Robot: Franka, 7 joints.
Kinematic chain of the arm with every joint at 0, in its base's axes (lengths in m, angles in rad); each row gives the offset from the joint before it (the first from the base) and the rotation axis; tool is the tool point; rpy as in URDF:
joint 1: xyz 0 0 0.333 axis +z
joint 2: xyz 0 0 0 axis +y
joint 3: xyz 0 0 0.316 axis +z
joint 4: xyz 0.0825 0 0 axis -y
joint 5: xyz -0.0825 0 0.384 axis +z
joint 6: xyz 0 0 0 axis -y
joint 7: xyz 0.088 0 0 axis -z
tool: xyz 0 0 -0.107 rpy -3.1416 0 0
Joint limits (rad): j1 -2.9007..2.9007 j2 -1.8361..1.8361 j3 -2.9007..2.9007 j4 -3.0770..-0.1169 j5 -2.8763..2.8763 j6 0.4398..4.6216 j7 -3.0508..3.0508
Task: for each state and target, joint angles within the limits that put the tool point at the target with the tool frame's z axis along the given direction. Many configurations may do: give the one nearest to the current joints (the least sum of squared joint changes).
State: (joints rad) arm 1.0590 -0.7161 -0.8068 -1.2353 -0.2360 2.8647 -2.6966
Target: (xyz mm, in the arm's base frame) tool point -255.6 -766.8 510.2 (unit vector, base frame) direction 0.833 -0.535 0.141
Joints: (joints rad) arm 0.8474 -1.4856 -1.1791 -0.5632 -0.2554 1.9797 -2.6966
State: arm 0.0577 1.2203 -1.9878 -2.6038 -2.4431 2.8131 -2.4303
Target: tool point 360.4 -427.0 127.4 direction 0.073 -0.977 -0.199
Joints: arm 0.3129 1.3623 -1.2198 -1.9694 -2.1360 2.9152 -2.4303
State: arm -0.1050 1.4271 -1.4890 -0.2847 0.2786 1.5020 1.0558
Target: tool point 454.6 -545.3 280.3 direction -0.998 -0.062 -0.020
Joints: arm -0.3402 1.6337 -1.5648 -0.6237 0.0881 1.0293 1.0558
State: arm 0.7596 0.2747 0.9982 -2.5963 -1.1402 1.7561 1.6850
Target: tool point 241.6 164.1 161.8 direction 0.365 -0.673 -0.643
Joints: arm 0.2248 0.0413 0.4817 -2.8500 -1.1813 2.1752 1.6850
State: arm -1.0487 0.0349 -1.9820 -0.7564 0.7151 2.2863 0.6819
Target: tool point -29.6 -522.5 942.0 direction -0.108 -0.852 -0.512
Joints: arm -0.6213 0.4142 -1.6569 -0.8476 0.7472 1.9024 0.6819
